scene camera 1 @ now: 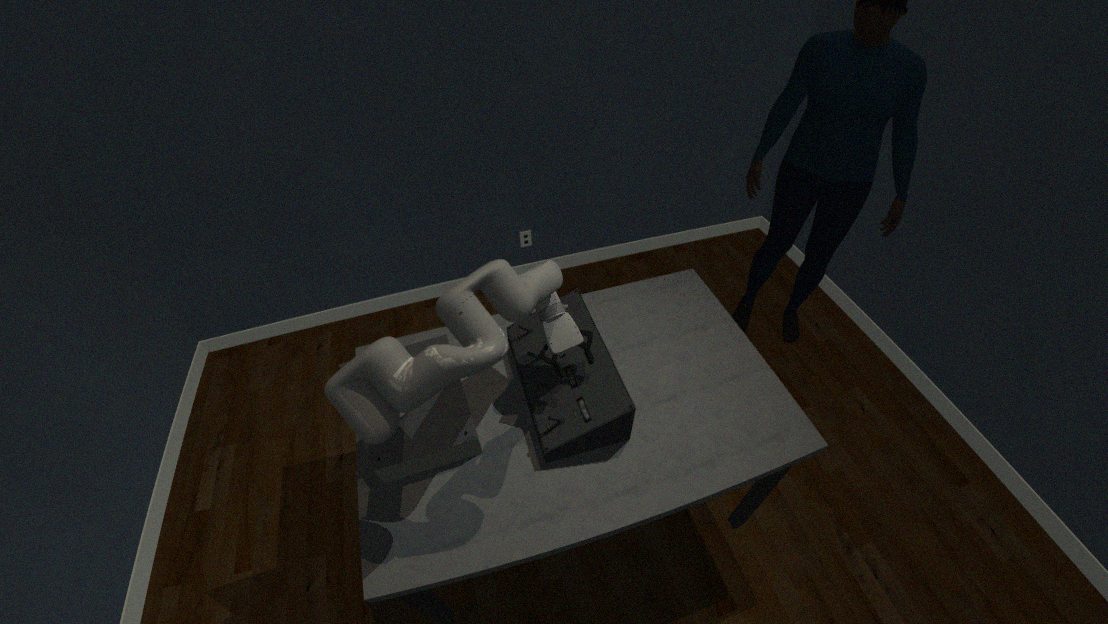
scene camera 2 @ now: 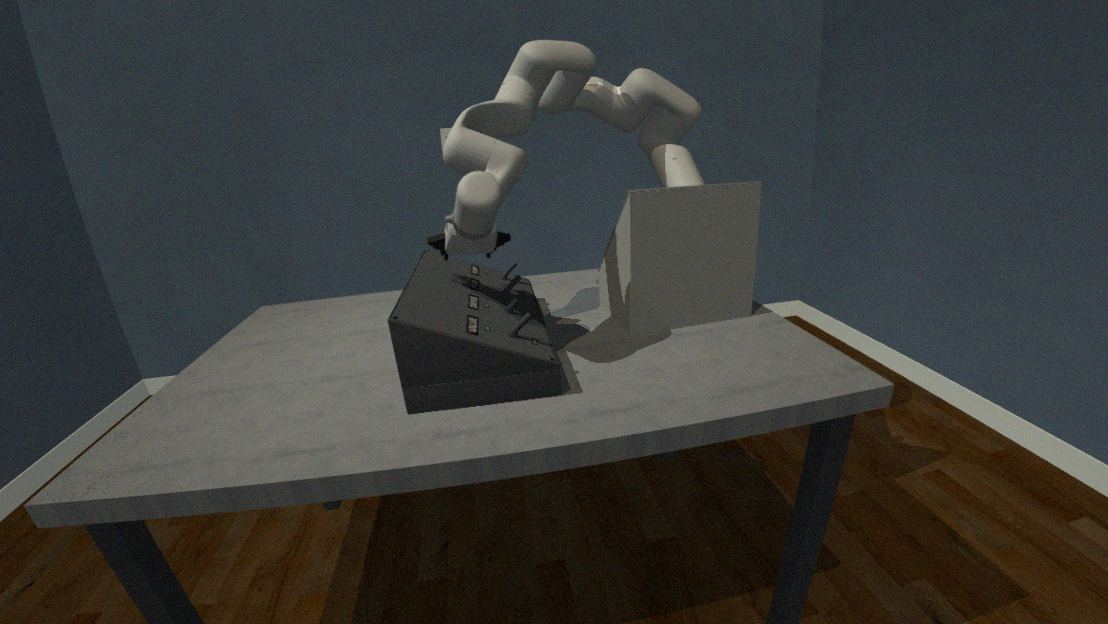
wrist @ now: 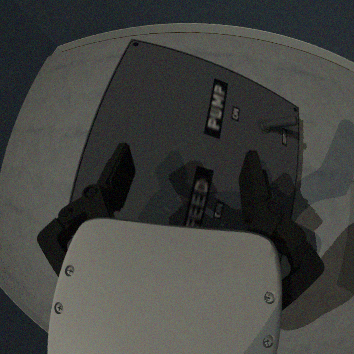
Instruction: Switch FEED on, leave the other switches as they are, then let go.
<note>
I see my gripper [scene camera 1: 577,370] and a dark sloped switch panel [scene camera 2: 451,328].
My gripper shows as well in scene camera 2 [scene camera 2: 466,252] and in the wrist view [wrist: 186,159]. The dark sloped switch panel also shows in the wrist view [wrist: 188,121].
</note>
